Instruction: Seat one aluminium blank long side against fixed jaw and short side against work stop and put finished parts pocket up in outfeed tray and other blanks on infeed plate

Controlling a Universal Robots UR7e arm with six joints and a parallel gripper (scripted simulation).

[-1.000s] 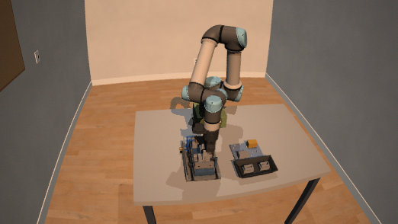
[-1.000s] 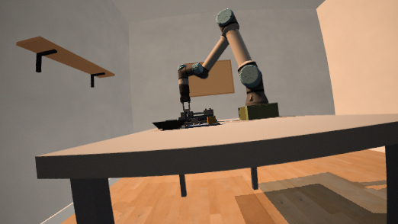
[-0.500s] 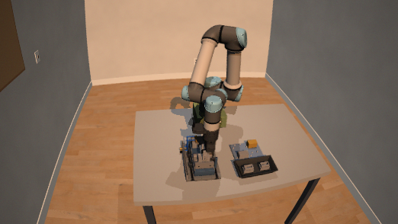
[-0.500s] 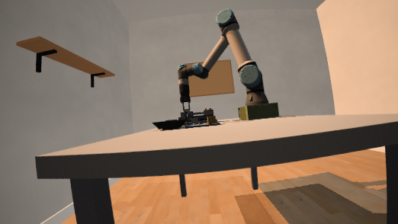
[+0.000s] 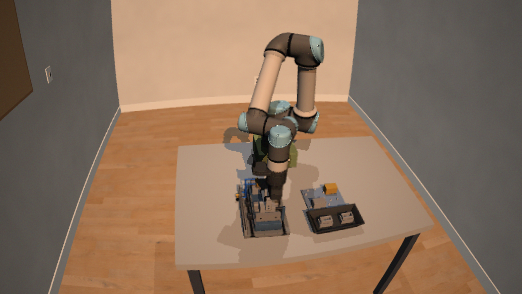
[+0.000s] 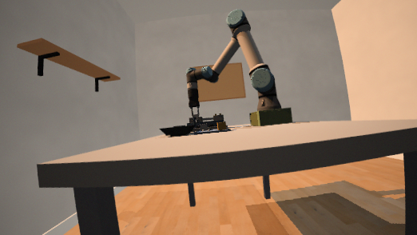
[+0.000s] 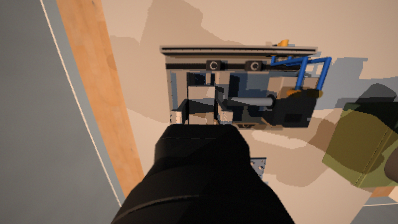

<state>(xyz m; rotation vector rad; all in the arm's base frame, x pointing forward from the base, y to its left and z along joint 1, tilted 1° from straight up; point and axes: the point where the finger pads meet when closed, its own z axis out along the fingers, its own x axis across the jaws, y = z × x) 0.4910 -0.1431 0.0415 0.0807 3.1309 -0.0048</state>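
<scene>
Right now my hand is 7 cm past the vise and 9 cm above it. Round my hand: brass blank: 15 cm behind, 35 cm to the left, 10 cm below.
</scene>
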